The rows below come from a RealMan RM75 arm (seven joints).
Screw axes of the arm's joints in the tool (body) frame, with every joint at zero. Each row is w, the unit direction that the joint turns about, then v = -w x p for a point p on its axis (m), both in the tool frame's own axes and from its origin. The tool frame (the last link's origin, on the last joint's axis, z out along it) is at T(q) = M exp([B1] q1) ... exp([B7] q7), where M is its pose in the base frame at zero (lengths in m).
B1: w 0 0 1 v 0 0 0
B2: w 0 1 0 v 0.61 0 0
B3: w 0 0 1 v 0 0 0
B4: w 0 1 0 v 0.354 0 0
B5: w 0 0 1 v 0 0 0
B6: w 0 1 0 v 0.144 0 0
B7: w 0 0 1 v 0 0 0
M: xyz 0 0 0.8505 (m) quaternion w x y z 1 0 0 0
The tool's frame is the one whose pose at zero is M.
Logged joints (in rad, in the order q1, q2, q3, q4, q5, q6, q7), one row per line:
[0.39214, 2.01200, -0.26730, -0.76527, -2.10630, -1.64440, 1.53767]
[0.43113, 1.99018, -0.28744, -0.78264, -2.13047, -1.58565, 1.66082]
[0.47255, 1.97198, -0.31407, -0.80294, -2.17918, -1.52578, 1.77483]
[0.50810, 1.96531, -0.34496, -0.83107, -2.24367, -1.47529, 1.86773]
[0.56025, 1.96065, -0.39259, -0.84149, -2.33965, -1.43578, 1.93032]
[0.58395, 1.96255, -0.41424, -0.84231, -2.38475, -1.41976, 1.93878]
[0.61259, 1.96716, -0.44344, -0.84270, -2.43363, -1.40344, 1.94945]
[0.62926, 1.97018, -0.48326, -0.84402, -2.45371, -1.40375, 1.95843]
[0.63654, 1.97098, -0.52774, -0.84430, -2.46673, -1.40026, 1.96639]
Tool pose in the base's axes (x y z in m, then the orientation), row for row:
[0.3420, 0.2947, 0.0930, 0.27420, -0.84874, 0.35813, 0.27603]
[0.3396, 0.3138, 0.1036, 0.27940, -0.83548, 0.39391, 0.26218]
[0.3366, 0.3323, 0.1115, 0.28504, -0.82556, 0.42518, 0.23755]
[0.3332, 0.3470, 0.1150, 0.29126, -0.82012, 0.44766, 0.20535]
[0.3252, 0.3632, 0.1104, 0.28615, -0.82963, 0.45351, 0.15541]
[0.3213, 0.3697, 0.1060, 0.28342, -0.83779, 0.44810, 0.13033]
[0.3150, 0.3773, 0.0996, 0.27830, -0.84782, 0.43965, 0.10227]
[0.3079, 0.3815, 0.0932, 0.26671, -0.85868, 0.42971, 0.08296]
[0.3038, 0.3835, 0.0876, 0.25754, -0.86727, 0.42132, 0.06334]
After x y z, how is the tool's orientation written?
As a quaternion, w x y z.
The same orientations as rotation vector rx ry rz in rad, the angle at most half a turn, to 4 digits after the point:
[-2.2824, 0.9631, 0.7423]
[-2.2408, 1.0565, 0.7032]
[-2.2079, 1.1371, 0.6353]
[-2.1865, 1.1935, 0.5475]
[-2.2176, 1.2122, 0.4154]
[-2.2425, 1.1994, 0.3488]
[-2.2752, 1.1798, 0.2744]
[-2.3179, 1.1600, 0.2239]
[-2.3521, 1.1427, 0.1718]

